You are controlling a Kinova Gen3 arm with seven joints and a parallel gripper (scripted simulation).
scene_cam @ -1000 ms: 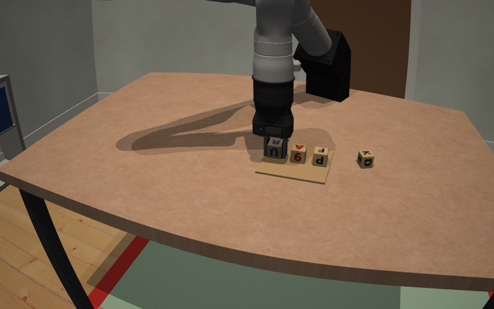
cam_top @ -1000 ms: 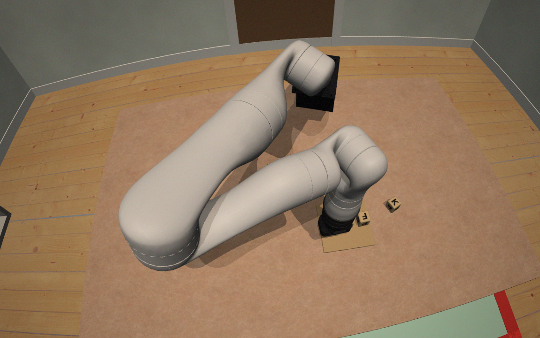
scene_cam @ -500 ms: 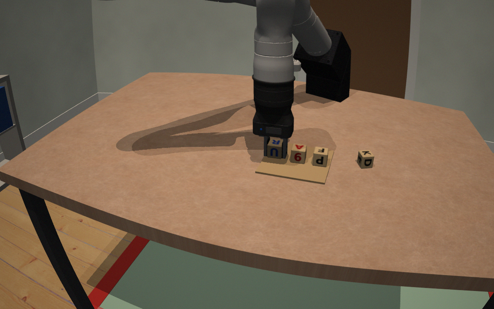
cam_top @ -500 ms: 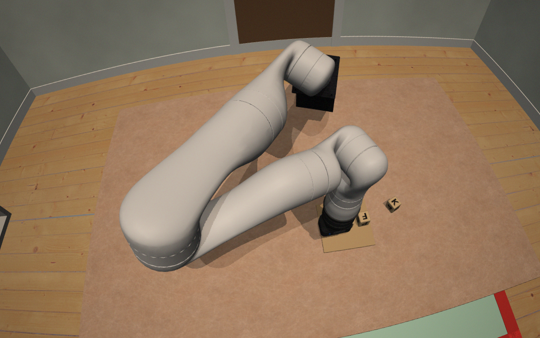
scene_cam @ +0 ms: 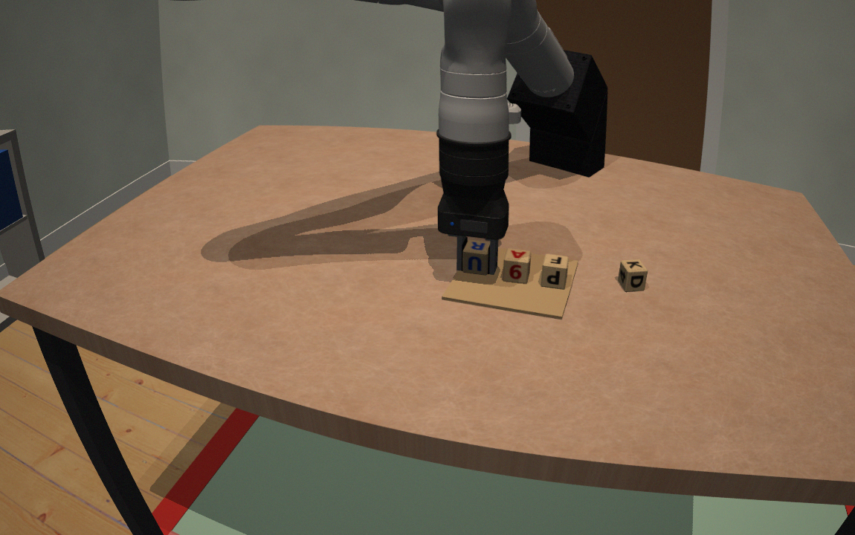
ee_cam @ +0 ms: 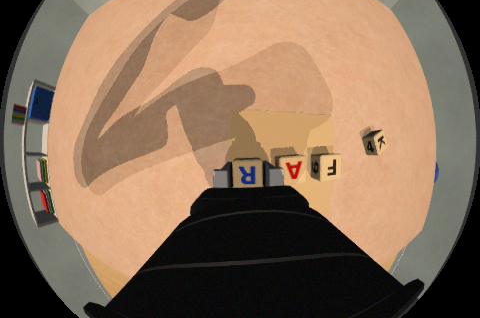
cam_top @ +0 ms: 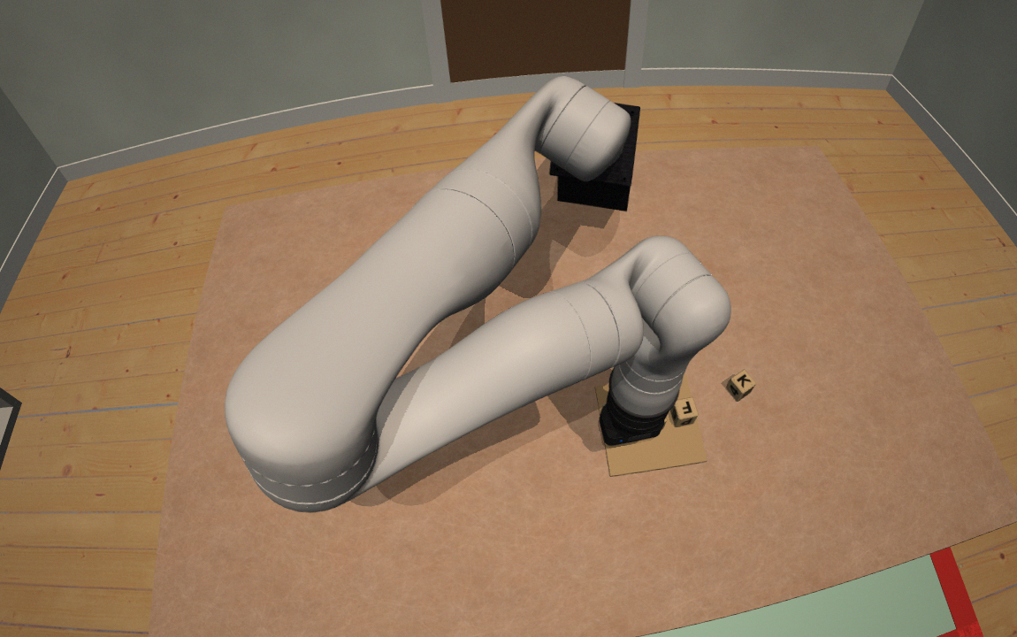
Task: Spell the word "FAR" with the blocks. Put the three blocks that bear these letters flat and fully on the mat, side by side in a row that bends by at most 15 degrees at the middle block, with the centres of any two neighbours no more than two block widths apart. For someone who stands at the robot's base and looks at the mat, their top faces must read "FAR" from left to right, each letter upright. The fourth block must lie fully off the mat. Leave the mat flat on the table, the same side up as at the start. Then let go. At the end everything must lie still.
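The R block is right at my hand. The rest, counted from my hand: F block 100 mm to the left, 10 mm below; then tan mat 50 mm to the left, 20 mm below; then K block 200 mm to the left, 30 mm behind, 10 mm below.
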